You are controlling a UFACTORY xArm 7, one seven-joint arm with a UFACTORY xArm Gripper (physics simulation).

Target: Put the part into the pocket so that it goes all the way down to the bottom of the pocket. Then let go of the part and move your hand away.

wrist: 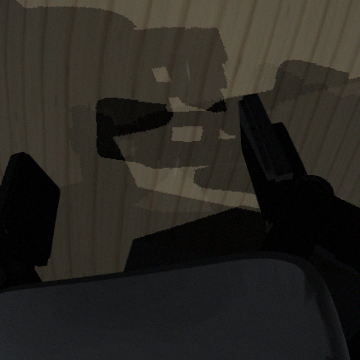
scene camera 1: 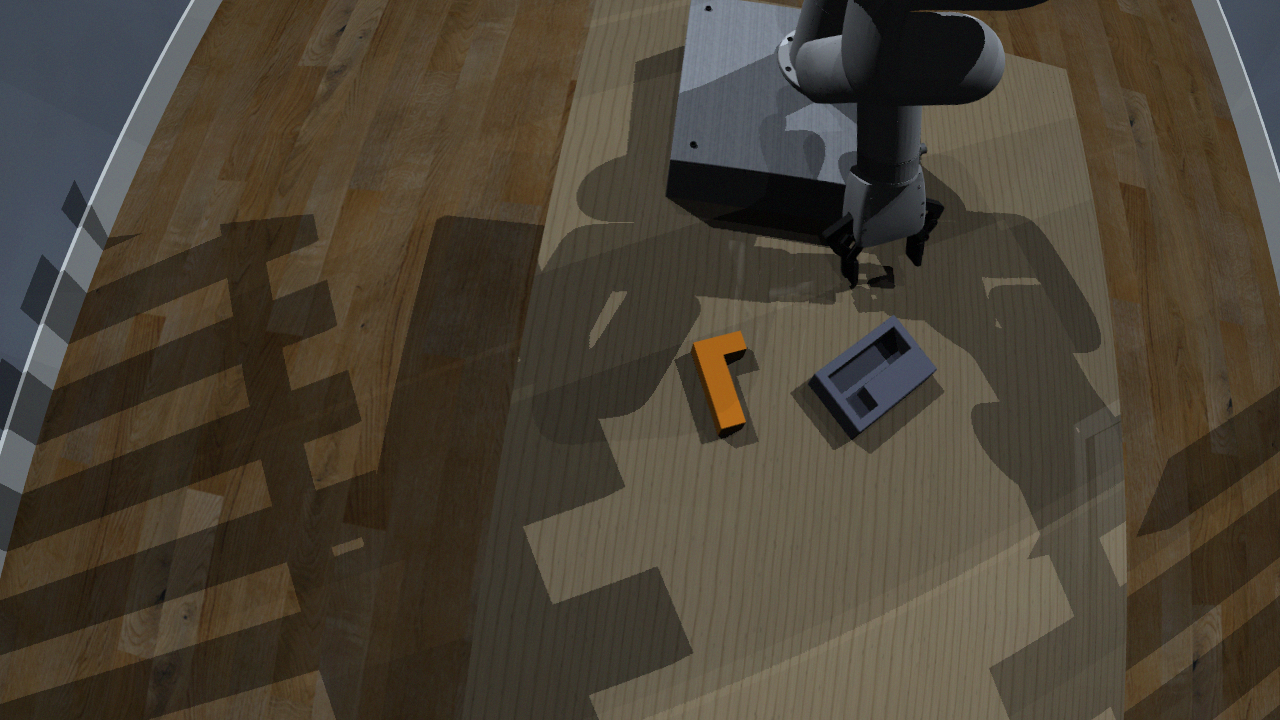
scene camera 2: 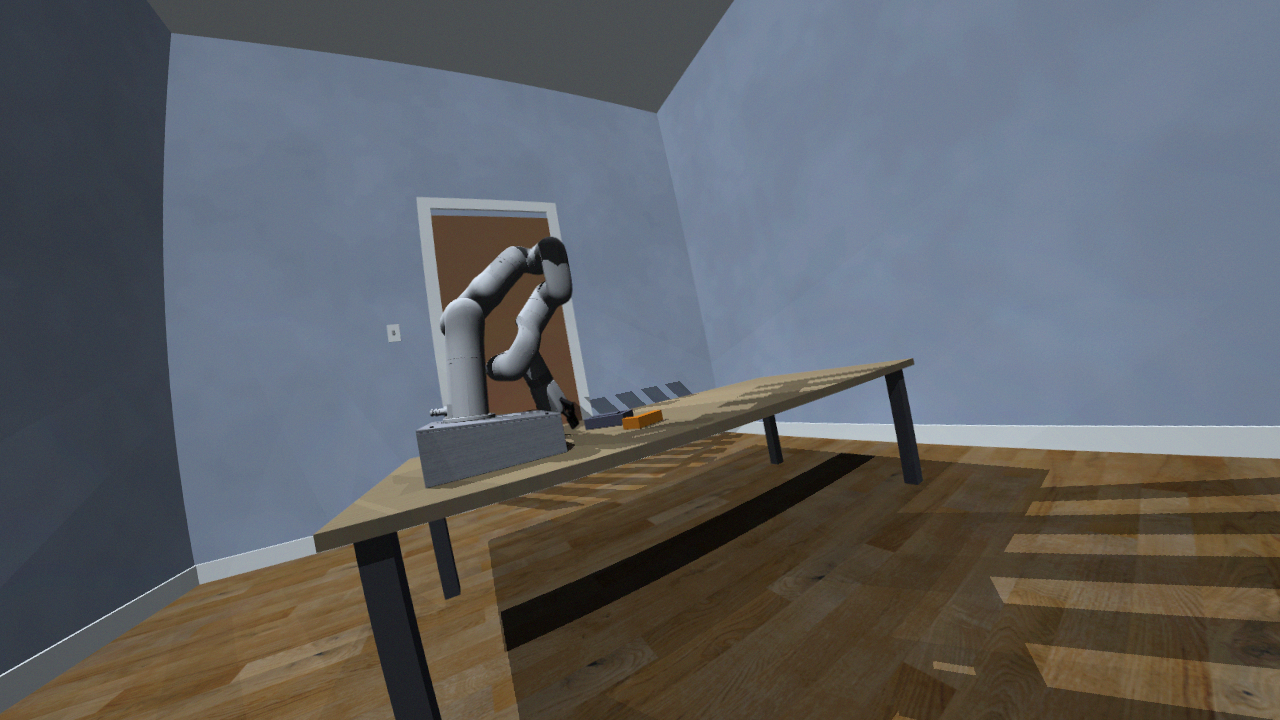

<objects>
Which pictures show my gripper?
The wrist view, scene camera 1 and scene camera 2: all of them.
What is my gripper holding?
Nothing.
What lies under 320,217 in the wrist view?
My gripper.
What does the orange L-shaped part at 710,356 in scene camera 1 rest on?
The table.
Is my gripper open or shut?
Open.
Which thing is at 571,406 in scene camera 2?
My gripper.
</objects>
